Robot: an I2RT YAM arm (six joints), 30 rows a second.
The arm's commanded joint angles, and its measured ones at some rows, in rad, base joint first. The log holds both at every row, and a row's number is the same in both.
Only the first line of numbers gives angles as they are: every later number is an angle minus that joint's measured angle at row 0.
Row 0, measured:
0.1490 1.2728 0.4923 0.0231 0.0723 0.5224
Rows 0 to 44, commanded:
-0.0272 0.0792 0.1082 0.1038 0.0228 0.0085
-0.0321 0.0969 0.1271 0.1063 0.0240 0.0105
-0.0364 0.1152 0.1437 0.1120 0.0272 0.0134
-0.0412 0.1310 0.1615 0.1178 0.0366 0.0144
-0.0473 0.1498 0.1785 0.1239 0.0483 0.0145
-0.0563 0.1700 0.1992 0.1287 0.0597 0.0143
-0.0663 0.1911 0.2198 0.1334 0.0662 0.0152
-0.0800 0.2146 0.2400 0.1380 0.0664 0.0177
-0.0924 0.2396 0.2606 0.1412 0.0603 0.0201
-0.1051 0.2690 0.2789 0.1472 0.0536 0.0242
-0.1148 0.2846 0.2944 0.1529 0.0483 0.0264
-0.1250 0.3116 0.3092 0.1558 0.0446 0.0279
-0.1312 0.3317 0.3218 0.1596 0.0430 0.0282
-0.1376 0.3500 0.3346 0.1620 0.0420 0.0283
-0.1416 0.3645 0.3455 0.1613 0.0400 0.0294
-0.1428 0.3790 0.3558 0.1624 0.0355 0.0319
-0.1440 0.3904 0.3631 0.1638 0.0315 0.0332
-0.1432 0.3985 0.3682 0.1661 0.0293 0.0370
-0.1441 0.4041 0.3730 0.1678 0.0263 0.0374
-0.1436 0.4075 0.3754 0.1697 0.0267 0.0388
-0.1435 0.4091 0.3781 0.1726 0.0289 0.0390
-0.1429 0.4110 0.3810 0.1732 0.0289 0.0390
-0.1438 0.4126 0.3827 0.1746 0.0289 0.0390
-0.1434 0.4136 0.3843 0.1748 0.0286 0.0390
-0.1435 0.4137 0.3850 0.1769 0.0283 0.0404
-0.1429 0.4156 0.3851 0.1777 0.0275 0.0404
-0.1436 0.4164 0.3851 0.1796 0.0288 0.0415
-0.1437 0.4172 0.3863 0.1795 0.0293 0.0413
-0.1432 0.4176 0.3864 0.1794 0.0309 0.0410
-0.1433 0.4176 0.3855 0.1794 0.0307 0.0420
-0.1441 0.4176 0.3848 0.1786 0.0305 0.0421
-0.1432 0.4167 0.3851 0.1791 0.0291 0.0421
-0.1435 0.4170 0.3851 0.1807 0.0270 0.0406
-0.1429 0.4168 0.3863 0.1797 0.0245 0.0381
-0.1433 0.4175 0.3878 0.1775 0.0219 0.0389
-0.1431 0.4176 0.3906 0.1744 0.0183 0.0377
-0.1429 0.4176 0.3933 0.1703 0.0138 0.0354
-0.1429 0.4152 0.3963 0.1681 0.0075 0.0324
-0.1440 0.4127 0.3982 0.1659 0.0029 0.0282
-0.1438 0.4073 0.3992 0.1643 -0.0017 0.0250
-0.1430 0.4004 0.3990 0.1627 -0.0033 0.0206
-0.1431 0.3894 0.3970 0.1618 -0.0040 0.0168
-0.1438 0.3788 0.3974 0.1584 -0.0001 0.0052
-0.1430 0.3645 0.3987 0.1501 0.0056 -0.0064
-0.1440 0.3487 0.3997 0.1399 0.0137 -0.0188
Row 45, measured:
-0.1328 0.4116 0.3551 0.1270 0.0046 0.0241
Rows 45 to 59, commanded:
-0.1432 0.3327 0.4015 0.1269 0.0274 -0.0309
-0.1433 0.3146 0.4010 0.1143 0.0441 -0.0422
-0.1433 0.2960 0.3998 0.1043 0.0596 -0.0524
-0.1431 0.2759 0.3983 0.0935 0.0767 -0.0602
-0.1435 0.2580 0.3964 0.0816 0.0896 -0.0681
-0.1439 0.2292 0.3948 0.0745 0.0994 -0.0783
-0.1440 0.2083 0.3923 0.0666 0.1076 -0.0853
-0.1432 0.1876 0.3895 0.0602 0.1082 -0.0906
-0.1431 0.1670 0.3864 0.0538 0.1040 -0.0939
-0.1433 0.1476 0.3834 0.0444 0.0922 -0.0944
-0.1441 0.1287 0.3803 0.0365 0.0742 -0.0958
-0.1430 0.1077 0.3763 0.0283 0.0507 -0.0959
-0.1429 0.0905 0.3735 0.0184 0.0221 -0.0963
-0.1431 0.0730 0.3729 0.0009 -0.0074 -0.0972
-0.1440 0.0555 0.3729 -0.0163 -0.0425 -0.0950
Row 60, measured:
-0.1328 0.1366 0.3551 0.0377 0.0515 -0.0747
